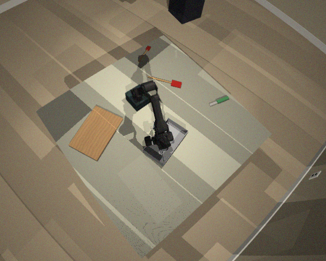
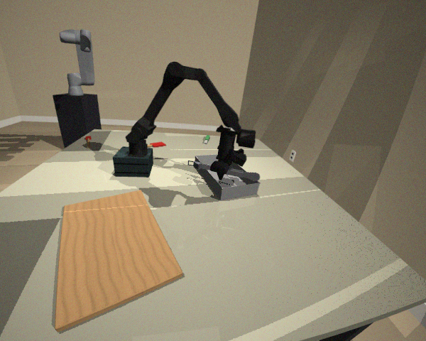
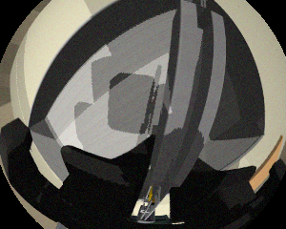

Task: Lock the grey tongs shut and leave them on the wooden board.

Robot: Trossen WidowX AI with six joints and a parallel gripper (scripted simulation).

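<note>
Right now my gripper tip is 20 mm short of the grey roasting tin and 50 mm to the right of it. Also, from my gripper tip: red spatula: 410 mm behind, 360 mm to the left, 20 mm below; then wooden board: 320 mm behind, 320 mm to the right, 20 mm below.
</note>
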